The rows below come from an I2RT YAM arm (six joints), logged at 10 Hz.
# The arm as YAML. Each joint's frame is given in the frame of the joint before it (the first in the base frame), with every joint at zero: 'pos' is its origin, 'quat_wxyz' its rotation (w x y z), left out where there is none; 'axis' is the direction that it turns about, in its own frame. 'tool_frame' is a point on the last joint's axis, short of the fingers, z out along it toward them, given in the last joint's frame.
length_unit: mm
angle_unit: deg
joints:
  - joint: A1
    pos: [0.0, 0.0, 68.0]
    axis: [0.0, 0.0, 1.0]
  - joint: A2
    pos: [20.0, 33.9, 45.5]
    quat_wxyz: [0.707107, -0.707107, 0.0, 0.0]
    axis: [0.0, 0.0, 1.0]
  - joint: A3
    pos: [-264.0, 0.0, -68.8]
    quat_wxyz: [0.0, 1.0, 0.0, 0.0]
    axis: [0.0, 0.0, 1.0]
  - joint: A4
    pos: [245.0, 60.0, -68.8]
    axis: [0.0, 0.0, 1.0]
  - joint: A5
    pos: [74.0, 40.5, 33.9]
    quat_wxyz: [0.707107, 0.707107, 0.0, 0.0]
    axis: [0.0, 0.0, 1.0]
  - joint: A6
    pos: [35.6, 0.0, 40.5]
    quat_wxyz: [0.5, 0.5, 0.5, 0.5]
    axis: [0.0, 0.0, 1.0]
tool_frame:
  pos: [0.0, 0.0, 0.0]
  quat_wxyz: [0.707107, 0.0, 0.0, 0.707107]
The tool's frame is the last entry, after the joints.
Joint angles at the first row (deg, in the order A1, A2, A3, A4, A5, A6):
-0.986, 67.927, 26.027, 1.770, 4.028, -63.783
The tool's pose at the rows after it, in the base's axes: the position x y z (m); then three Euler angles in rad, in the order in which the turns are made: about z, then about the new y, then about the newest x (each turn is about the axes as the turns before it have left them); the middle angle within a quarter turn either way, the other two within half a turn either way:
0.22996 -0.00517 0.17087 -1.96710 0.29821 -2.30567
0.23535 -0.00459 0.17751 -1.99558 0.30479 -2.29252
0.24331 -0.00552 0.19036 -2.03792 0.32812 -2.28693
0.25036 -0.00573 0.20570 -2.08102 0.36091 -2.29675
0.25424 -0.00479 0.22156 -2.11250 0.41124 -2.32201
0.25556 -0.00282 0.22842 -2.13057 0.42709 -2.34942
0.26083 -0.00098 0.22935 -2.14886 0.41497 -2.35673
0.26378 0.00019 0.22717 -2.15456 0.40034 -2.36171
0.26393 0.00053 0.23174 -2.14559 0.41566 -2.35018
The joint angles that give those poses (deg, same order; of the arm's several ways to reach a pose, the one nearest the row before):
-0.408, 68.497, 26.901, 1.499, 5.696, -62.719
-0.002, 69.014, 28.635, 0.921, 7.394, -61.215
-0.040, 69.514, 31.949, -1.382, 8.642, -58.786
-0.003, 69.772, 35.873, -5.096, 9.244, -55.810
0.076, 69.441, 39.552, -9.325, 8.284, -52.470
0.467, 69.495, 41.543, -12.240, 7.912, -50.776
1.043, 70.972, 42.951, -12.973, 9.256, -50.104
1.389, 72.021, 43.346, -13.003, 10.035, -50.142
1.405, 71.541, 43.779, -12.941, 9.608, -50.010

